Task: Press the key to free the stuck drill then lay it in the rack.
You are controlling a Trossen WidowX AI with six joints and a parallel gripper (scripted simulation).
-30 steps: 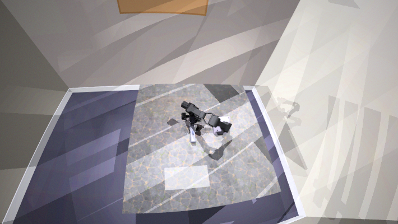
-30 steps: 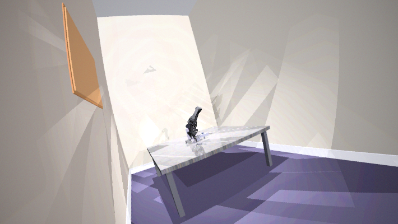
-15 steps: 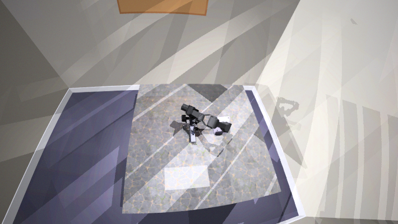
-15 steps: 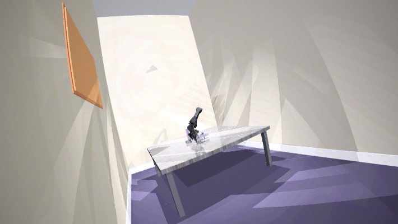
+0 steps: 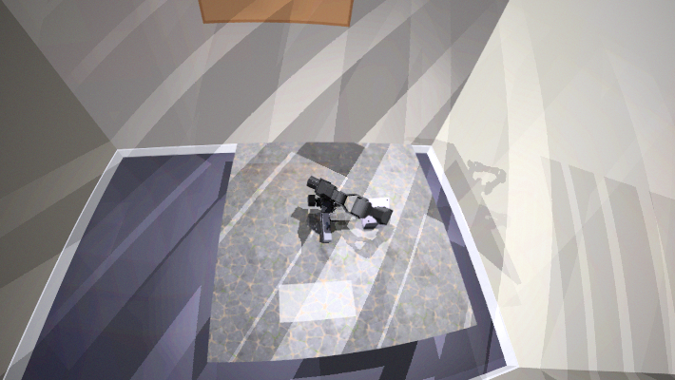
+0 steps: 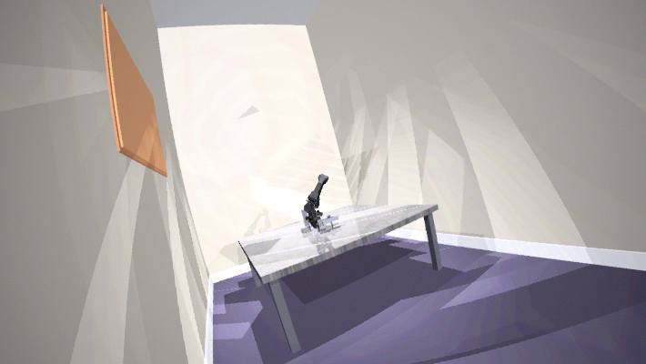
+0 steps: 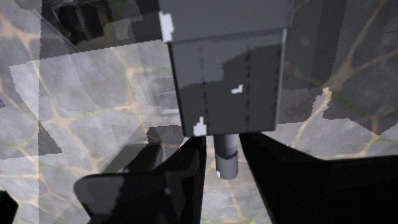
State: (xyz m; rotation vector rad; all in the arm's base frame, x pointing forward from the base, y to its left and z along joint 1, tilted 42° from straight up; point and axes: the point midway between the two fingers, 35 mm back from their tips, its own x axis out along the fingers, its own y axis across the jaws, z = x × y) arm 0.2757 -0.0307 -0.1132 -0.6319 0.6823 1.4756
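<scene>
Right now the drill is 5 cm to the left of my gripper tip and 3 cm above it. The rest, counted from my gripper tip: grey key 14 cm to the left, 3 cm above; then grey block 8 cm behind, 5 cm to the right.
</scene>
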